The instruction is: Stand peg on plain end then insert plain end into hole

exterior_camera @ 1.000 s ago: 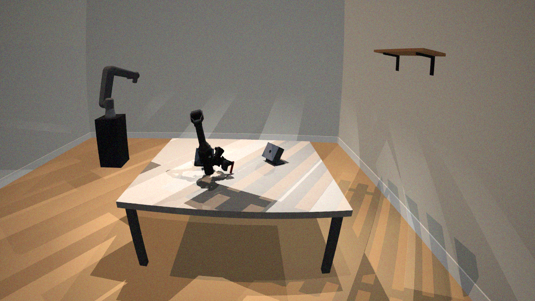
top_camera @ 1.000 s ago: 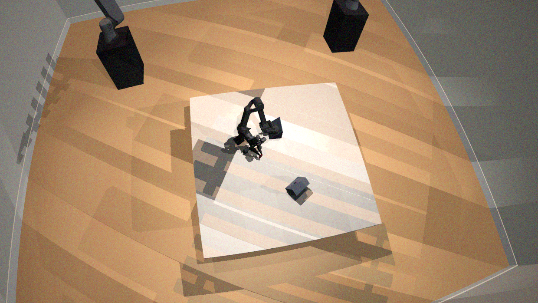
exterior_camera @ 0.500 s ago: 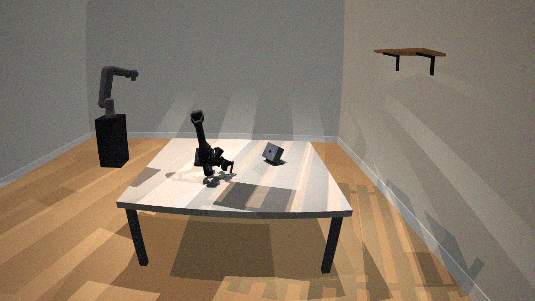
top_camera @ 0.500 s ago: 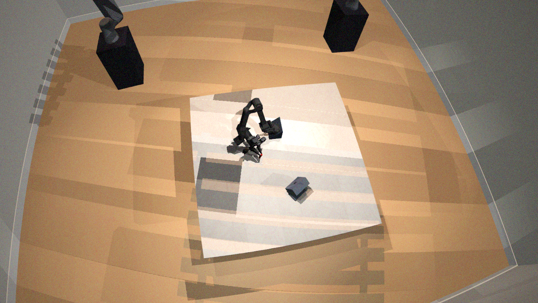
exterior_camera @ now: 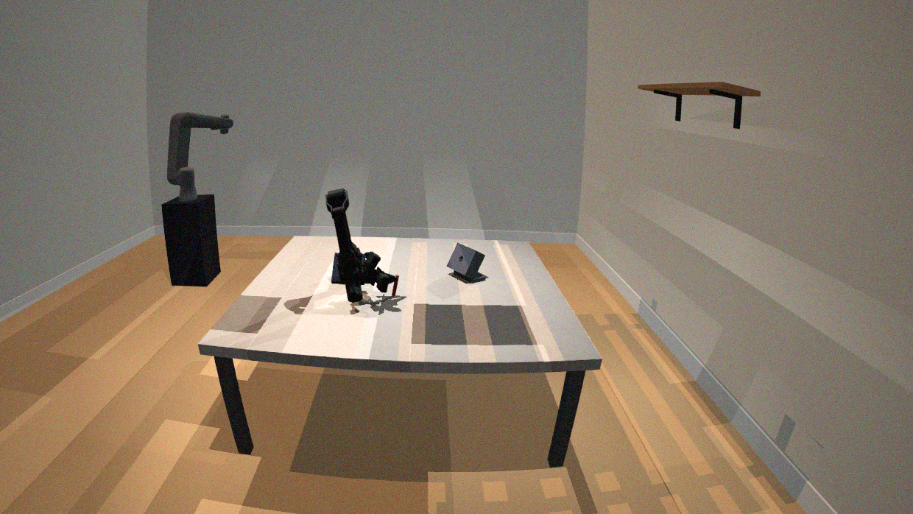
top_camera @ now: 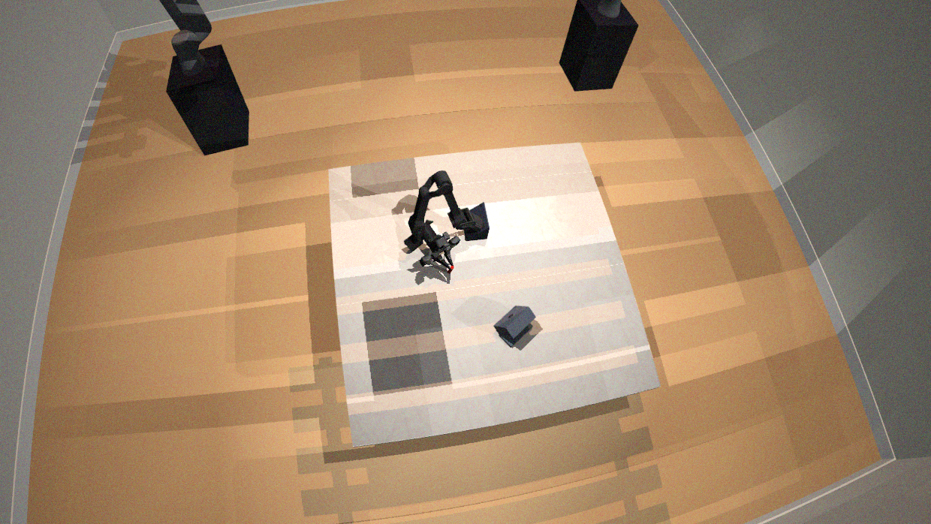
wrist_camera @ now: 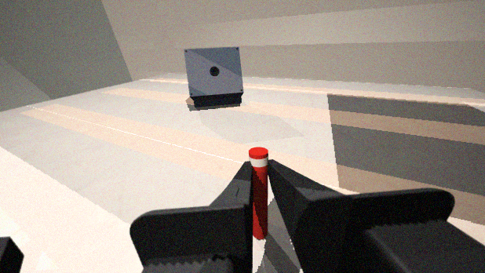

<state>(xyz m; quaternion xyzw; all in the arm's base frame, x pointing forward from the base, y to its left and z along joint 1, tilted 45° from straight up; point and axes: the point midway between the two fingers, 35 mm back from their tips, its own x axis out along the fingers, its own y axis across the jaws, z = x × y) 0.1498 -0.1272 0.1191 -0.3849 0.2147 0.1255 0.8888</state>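
The red peg lies 1 cm below my gripper tip. The rest, counted from my gripper tip: sloped panel: 29 cm ahead, 19 cm to the left, 1 cm above.
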